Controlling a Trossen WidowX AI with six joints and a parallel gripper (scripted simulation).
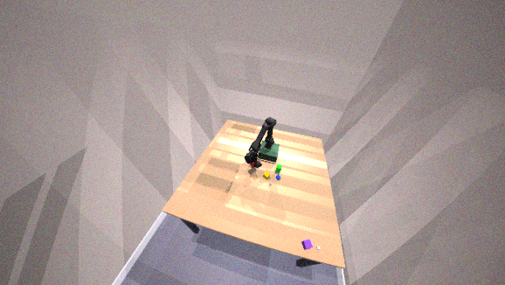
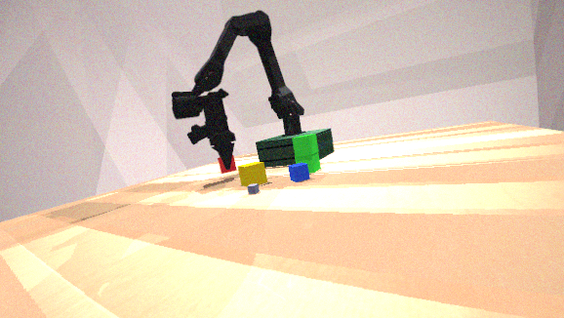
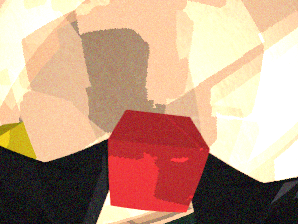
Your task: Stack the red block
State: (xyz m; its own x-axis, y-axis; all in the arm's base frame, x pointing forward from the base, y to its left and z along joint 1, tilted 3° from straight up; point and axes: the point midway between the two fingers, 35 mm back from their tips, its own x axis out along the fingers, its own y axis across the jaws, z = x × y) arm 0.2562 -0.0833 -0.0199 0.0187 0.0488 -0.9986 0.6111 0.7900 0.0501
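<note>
My gripper tip is 26 cm to the right of the blue block, 4 cm short of it and 1 cm above it. Also, from my gripper tip: tiny grey cube (21 cm to the left, 13 cm ahead, 2 cm below); red block (1 cm above); yellow block (15 cm to the left, 6 cm ahead, 1 cm below).
</note>
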